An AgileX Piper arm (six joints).
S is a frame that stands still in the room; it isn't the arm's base.
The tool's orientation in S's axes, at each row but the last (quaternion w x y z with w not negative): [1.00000, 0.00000, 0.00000, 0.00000]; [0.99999, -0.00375, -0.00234, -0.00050]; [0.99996, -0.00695, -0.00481, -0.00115]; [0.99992, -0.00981, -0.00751, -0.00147]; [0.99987, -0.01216, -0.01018, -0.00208]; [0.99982, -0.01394, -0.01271, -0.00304]
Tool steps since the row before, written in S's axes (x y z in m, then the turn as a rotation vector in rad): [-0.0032, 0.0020, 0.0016, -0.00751, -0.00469, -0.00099]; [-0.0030, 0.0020, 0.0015, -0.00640, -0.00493, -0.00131]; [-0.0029, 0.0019, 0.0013, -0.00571, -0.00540, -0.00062]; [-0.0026, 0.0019, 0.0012, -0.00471, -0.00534, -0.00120]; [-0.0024, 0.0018, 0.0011, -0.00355, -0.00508, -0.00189]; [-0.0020, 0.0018, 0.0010, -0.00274, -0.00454, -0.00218]
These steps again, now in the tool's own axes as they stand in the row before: [-0.0032, 0.0020, 0.0016, -0.00751, -0.00469, -0.00099]; [-0.0030, 0.0020, 0.0015, -0.00640, -0.00493, -0.00132]; [-0.0029, 0.0019, 0.0014, -0.00570, -0.00540, -0.00064]; [-0.0026, 0.0019, 0.0013, -0.00471, -0.00533, -0.00123]; [-0.0024, 0.0018, 0.0012, -0.00357, -0.00505, -0.00194]; [-0.0020, 0.0018, 0.0011, -0.00277, -0.00450, -0.00224]
